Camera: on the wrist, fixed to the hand. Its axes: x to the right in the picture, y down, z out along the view.
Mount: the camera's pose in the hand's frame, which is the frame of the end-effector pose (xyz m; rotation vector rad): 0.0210 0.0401 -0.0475 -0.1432 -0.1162 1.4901
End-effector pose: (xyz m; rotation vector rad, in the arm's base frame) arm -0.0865 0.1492 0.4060 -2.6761 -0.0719 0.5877
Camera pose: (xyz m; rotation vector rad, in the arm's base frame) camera -0.0492 0.0975 0.4216 2.1757 -1.8304 -1.0206
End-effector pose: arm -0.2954 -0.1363 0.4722 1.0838 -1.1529 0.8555
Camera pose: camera -0.3154 -0.0798 0.4988 -0.0435 -2.0702 1.7709
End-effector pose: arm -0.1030 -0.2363 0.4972 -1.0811 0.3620 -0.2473
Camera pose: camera -0.1022 -0.2645 0.4380 -0.7180 0.9802 1.1692
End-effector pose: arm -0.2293 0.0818 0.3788 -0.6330 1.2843 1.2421
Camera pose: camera -0.2866 0.0572 0.3583 0.4922 1.5589 2.4986
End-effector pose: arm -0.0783 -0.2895 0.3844 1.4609 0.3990 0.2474
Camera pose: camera -0.0755 -0.2338 0.4189 1.3633 -0.8712 1.3187
